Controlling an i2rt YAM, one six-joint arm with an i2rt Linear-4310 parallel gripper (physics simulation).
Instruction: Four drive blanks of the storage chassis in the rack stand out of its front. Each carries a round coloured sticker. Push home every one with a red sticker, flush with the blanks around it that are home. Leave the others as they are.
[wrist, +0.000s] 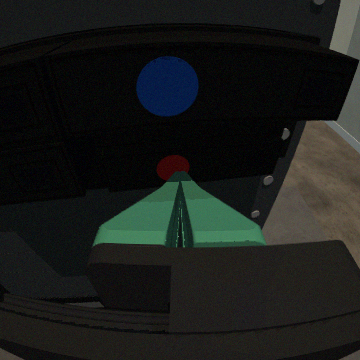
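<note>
A dark drive blank with a round red sticker (170, 166) is in the middle of the wrist view, low on the chassis front. Above it a drive blank with a round blue sticker (167, 86) stands out clearly from the front. My gripper (179, 179) is shut and empty. Its green tips are at the lower edge of the red sticker and cover part of it. Whether the tips touch the blank, and how far it stands out, is hard to tell in the dark.
Other dark blanks (30, 172) are at the left. The rack's side post (277, 187) with round screws runs down the right side. Beyond it are brown floor (325, 170) and a pale wall. A dark panel (55, 225) lies below the blanks.
</note>
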